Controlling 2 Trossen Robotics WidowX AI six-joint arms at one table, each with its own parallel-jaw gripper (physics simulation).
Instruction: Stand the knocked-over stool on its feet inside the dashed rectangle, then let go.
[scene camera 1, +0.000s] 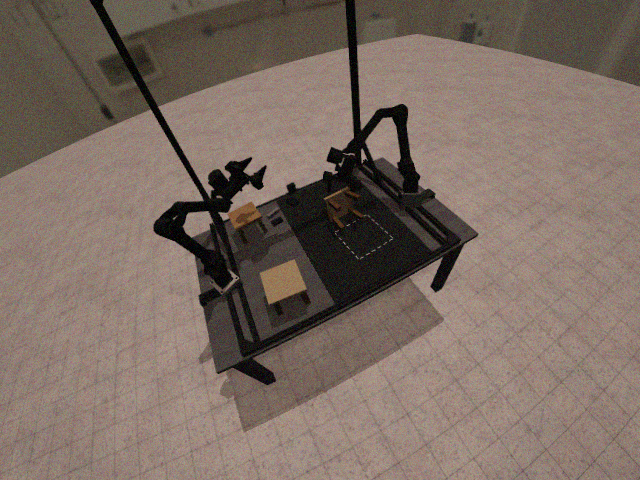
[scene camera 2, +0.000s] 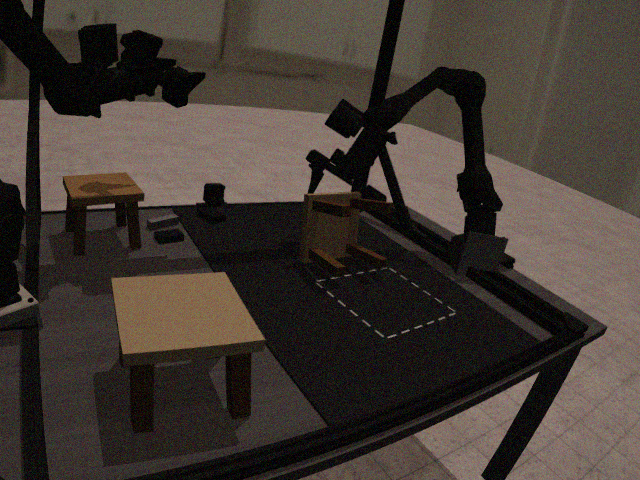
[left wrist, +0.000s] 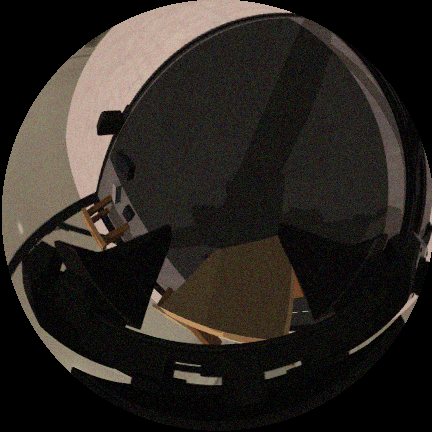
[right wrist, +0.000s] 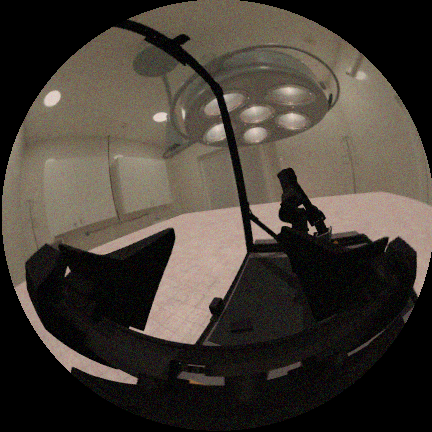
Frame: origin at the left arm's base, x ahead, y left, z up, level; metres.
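Seen in the pictures: left gripper, fingertip midpoint: (left wrist: 225, 229); right gripper, fingertip midpoint: (scene camera 1: 258, 161) (scene camera 2: 189, 68) (right wrist: 228, 232); left arm's base at its link origin: (scene camera 1: 410, 191) (scene camera 2: 479, 237) (right wrist: 322, 231); right arm's base at its link origin: (scene camera 1: 224, 280).
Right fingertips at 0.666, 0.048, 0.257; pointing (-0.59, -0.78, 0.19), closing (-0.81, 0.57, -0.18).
Offsets run from my right fingertips to a thing's top centre, as dx, dy, dz. "*": to the spot under its first point.
The knocked-over stool {-0.347, +0.049, -0.187} (scene camera 1: 334, 209) (scene camera 2: 330, 232) (left wrist: 240, 290) lies on its side on the black mat, its seat standing on edge and its legs pointing toward the right of the scene views. Its lower leg ends are close to the far edge of the dashed rectangle {* -0.412, +0.278, -0.335} (scene camera 1: 359, 258) (scene camera 2: 386, 337). My left gripper (scene camera 1: 341, 179) (scene camera 2: 336, 189) (left wrist: 225, 229) is open and empty, just behind and above the stool; in the left wrist view the seat shows between and below its fingers. My right gripper (scene camera 1: 258, 162) (scene camera 2: 195, 81) (right wrist: 228, 232) is open and empty, high above the far left of the table.
A pale-topped stool {-0.126, +0.449, -0.221} (scene camera 1: 283, 281) (scene camera 2: 186, 310) stands at the front left. A smaller orange-topped stool {+0.130, +0.088, -0.225} (scene camera 1: 245, 215) (scene camera 2: 103, 193) stands at the back left, with a light block {+0.031, -0.022, -0.319} (scene camera 2: 162, 221) and a dark block {+0.000, +0.039, -0.324} (scene camera 2: 169, 236) beside it. A black camera-like box (scene camera 2: 213, 193) stands at the back edge.
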